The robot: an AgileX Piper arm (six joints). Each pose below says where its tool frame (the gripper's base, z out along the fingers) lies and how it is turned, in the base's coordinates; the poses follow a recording.
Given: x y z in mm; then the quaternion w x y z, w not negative.
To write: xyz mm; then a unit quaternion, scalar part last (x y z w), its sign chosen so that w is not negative. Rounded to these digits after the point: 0 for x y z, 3 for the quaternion.
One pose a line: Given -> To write
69 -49 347 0.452 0.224 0.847 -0.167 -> 69 -49 347 0.224 0.847 -0.167 0.452
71 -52 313 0.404 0.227 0.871 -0.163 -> 71 -52 313 0.227 0.871 -0.163 0.404
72 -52 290 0.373 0.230 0.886 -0.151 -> 72 -52 290 0.230 0.886 -0.151 0.373
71 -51 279 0.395 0.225 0.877 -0.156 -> 71 -51 279 0.225 0.877 -0.156 0.395
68 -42 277 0.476 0.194 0.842 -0.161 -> 68 -42 277 0.194 0.842 -0.161 0.476
